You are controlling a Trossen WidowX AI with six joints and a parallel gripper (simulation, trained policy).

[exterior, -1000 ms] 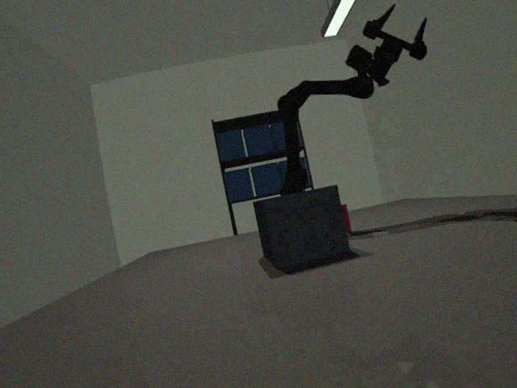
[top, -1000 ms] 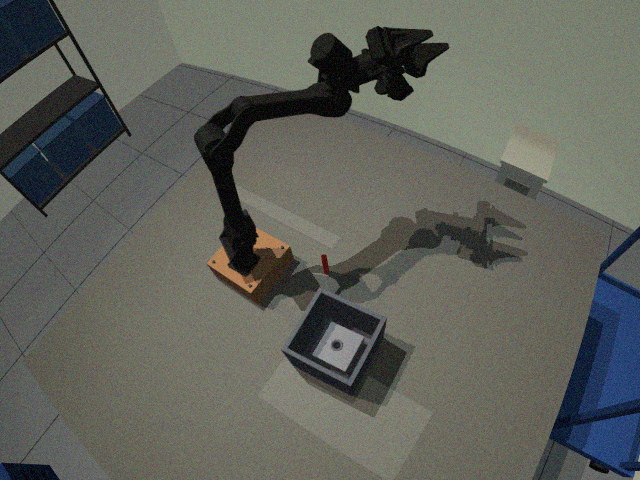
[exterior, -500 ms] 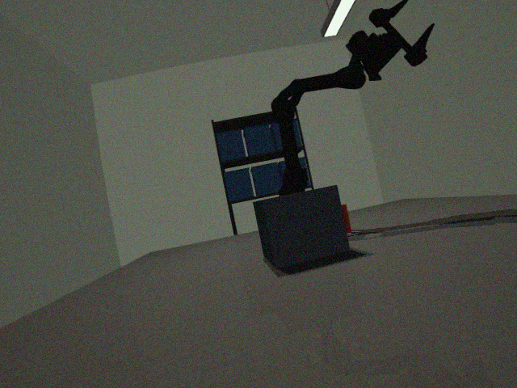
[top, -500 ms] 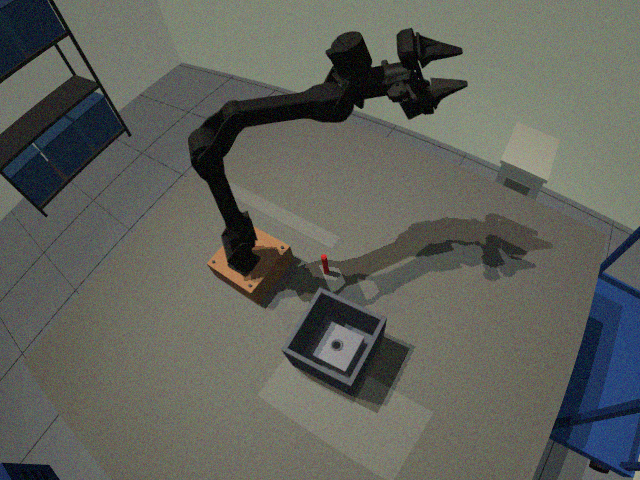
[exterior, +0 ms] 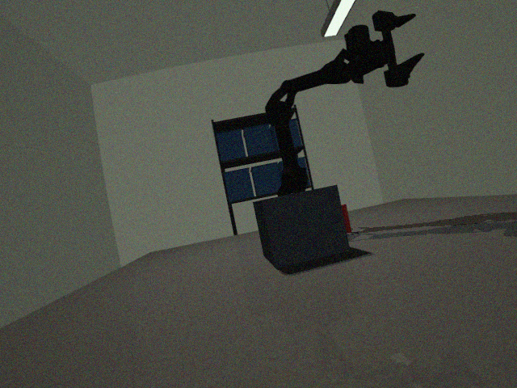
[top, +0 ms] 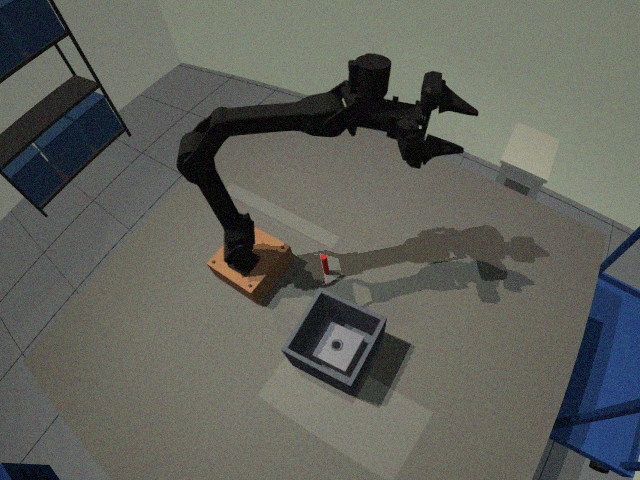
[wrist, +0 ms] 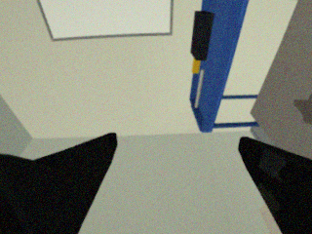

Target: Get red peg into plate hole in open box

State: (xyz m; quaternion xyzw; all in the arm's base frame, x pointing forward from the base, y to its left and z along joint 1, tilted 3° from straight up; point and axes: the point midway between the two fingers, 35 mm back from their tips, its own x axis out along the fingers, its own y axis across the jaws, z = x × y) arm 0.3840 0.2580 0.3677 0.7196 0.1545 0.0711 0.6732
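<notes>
Right now my gripper tip is 23 cm past the red peg, 18 cm to the left of it and 39 cm above it. Also, from my gripper tip: light plate (10 cm behind, 35 cm to the right, 39 cm below).
</notes>
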